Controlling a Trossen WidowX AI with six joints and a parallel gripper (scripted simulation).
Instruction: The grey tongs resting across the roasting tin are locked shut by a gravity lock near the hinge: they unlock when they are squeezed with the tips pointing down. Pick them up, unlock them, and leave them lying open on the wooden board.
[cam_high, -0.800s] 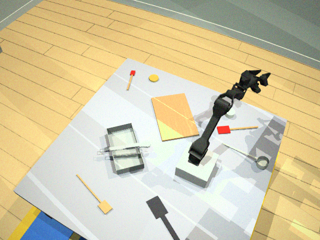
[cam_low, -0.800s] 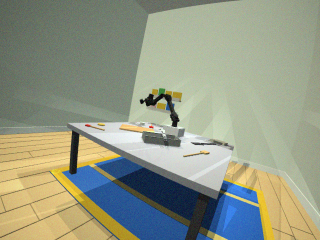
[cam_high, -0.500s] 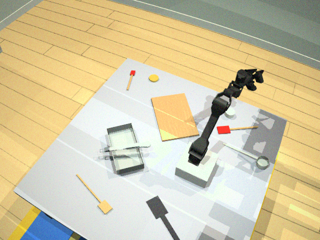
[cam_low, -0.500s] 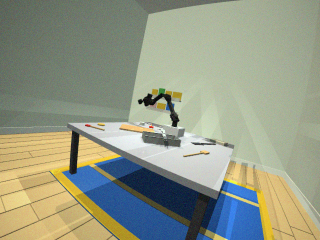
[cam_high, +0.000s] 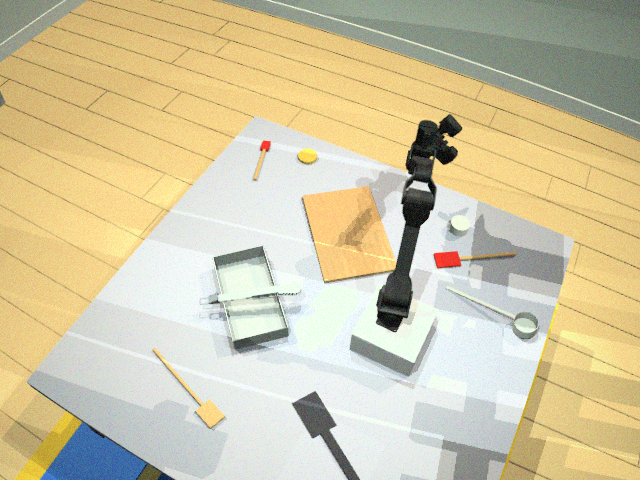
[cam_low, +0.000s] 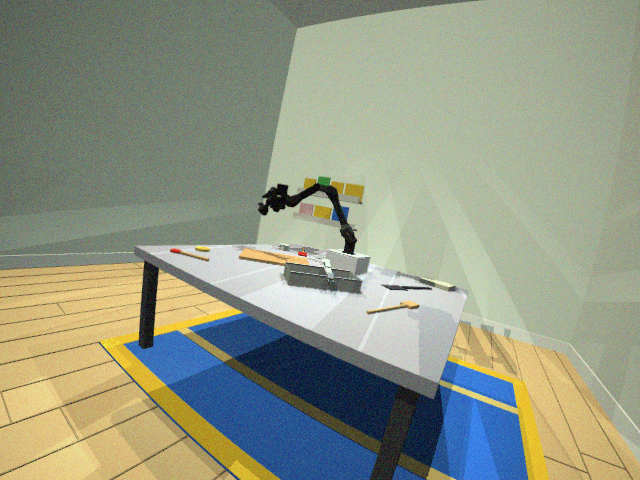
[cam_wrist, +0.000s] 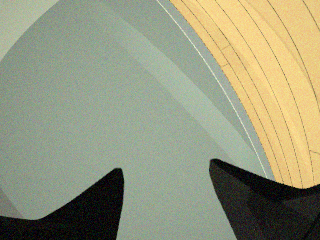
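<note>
My gripper tip is 72 cm to the right of the roasting tin, 33 cm short of it and 26 cm above it. Round my gripper tip: wooden board (34 cm to the left, 28 cm below, 18 cm ahead); dark spatula (99 cm to the left, 29 cm below, 8 cm behind).
</note>
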